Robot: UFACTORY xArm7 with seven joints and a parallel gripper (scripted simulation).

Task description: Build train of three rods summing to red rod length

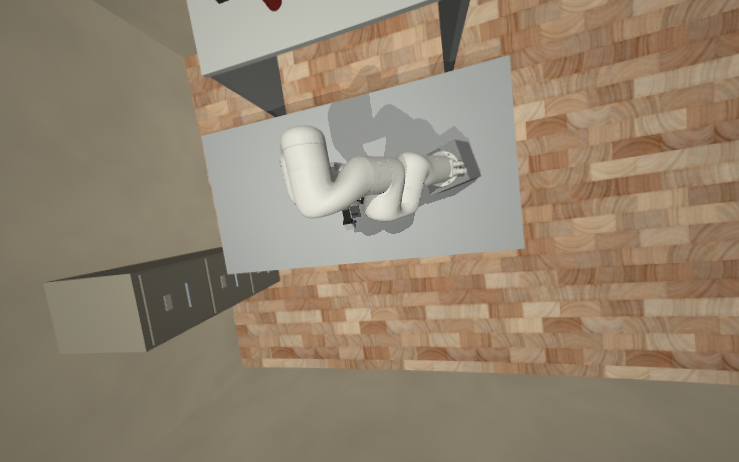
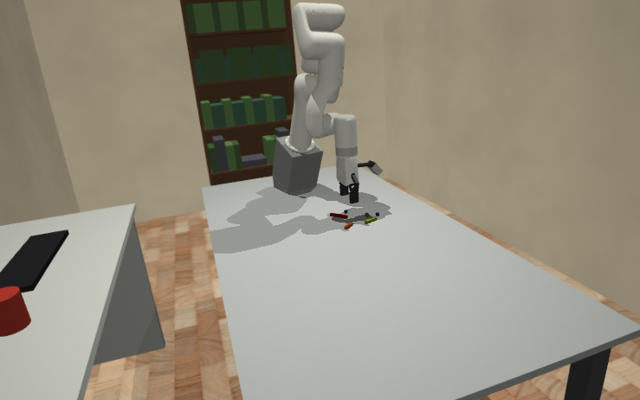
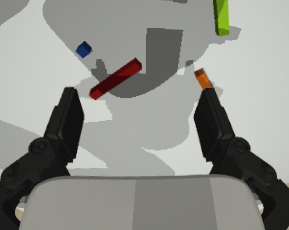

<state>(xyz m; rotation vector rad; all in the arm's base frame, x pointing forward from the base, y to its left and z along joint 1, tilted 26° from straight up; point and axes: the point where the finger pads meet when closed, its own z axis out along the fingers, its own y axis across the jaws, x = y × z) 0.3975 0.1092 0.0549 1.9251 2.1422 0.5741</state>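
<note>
My gripper is now 8 cm above the grey rod, 6 cm to the right of it and 1 cm short of it. Round my hand: lime rod (8 cm below, 6 cm to the left, 6 cm ahead); then orange rod (8 cm below, 8 cm ahead, 3 cm to the right); then red rod (8 cm below, 4 cm to the right, 2 cm behind).
</note>
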